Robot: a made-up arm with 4 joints.
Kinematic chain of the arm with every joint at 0, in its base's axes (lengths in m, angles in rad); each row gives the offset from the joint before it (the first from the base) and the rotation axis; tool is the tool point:
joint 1: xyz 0 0 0.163 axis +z
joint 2: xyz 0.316 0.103 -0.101 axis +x
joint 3: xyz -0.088 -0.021 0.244 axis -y
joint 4: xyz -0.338 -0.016 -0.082 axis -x
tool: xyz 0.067 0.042 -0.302
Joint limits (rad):
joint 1: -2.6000..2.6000
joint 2: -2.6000..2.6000
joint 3: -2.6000..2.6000
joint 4: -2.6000..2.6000
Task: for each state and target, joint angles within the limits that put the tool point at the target. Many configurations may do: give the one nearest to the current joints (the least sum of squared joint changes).
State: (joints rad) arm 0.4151 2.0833 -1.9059 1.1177
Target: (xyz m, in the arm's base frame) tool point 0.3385 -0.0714 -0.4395
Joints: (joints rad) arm 0.8936 1.9279 -1.9328 1.3847
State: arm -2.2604 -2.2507 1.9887 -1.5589
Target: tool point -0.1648 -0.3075 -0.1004
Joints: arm -1.7965 -2.4289 2.0208 -1.7403
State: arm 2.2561 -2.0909 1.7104 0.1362
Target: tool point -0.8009 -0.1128 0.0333
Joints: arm 2.6000 -2.2839 2.4989 0.8855
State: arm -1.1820 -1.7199 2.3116 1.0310
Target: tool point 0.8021 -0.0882 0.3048
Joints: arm -0.7358 -1.2638 2.6000 0.4127
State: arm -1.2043 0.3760 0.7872 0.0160
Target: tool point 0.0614 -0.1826 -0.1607
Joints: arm -1.3022 -0.0032 0.5408 0.3181
